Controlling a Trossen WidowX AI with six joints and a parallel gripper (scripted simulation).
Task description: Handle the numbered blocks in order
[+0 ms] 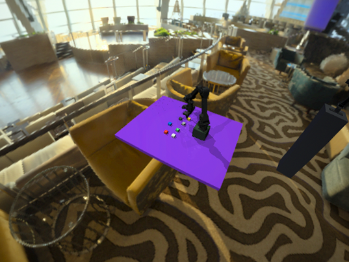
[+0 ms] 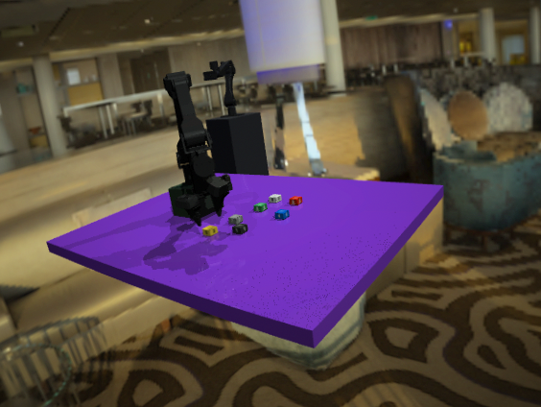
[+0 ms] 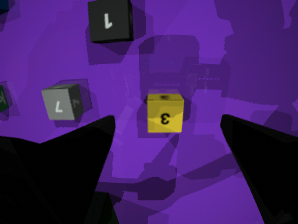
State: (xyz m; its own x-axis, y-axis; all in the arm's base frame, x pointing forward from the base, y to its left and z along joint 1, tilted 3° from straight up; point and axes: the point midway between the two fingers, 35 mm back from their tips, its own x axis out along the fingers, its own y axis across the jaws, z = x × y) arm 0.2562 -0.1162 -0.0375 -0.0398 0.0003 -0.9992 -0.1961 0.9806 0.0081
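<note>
The yellow block is 1 cm behind my gripper tip and 3 cm below it. The rest, counted from my gripper tip: green block 3 cm behind, 22 cm to the left, 3 cm below; black block 6 cm ahead, 6 cm to the left, 3 cm below; grey block 2 cm behind, 10 cm to the left, 3 cm below.
</note>
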